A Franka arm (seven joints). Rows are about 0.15 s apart.
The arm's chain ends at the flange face. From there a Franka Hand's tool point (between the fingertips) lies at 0.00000 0.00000 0.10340 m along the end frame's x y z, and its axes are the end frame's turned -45 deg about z.
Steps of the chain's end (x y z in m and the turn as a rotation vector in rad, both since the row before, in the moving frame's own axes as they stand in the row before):
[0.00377 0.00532 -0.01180 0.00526 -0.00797 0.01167]
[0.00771 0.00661 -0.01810 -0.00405 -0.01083 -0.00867]
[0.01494 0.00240 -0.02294 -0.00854 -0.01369 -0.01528]
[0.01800 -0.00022 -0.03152 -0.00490 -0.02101 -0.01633]
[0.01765 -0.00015 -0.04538 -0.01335 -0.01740 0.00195]
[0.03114 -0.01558 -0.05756 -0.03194 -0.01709 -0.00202]
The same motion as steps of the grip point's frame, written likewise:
[-0.00129 0.00546 -0.01180 0.00936 -0.00192 0.01167]
[-0.00031 0.00963 -0.01811 0.00479 -0.01052 -0.00867]
[0.00724 0.01190 -0.02295 0.00364 -0.01572 -0.01528]
[0.01098 0.01141 -0.03154 0.01139 -0.01832 -0.01633]
[0.01034 0.01208 -0.04540 0.00286 -0.02174 0.00195]
[0.02945 0.01209 -0.05763 -0.01050 -0.03467 -0.00202]

